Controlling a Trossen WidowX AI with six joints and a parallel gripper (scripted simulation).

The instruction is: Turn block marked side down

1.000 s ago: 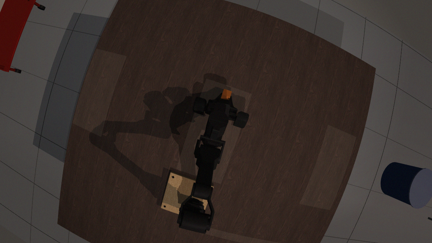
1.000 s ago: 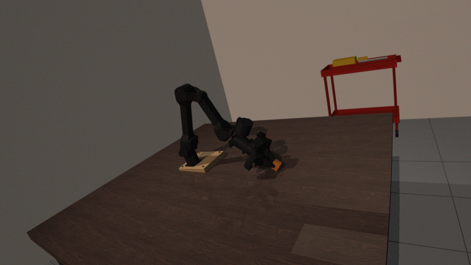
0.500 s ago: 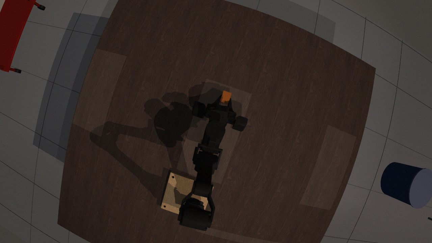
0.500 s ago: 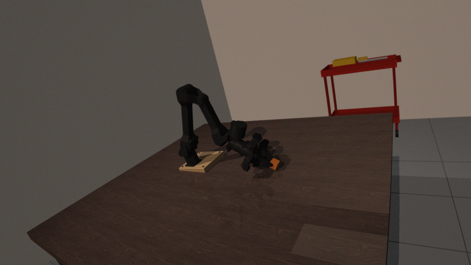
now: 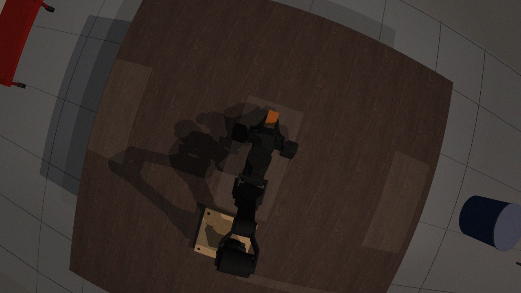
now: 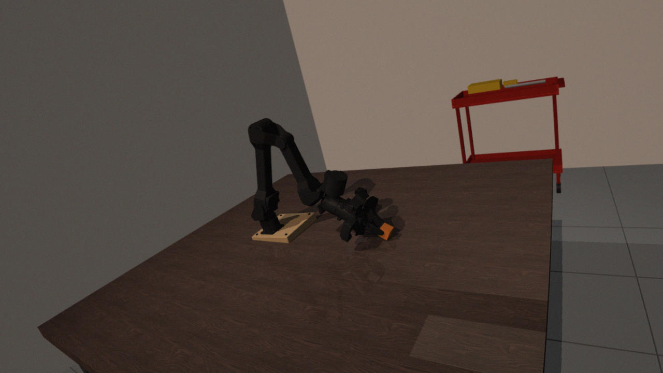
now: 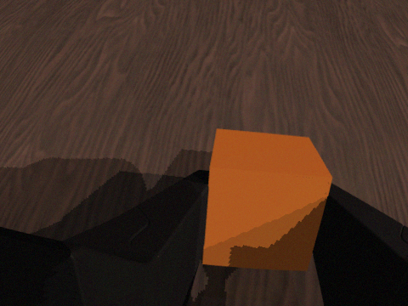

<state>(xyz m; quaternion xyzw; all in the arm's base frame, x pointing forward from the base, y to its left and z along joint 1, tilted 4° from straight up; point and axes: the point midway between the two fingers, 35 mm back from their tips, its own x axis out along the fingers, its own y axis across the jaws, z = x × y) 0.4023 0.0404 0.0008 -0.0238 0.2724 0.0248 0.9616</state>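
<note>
My gripper tip is now 1 cm above the orange block.
</note>
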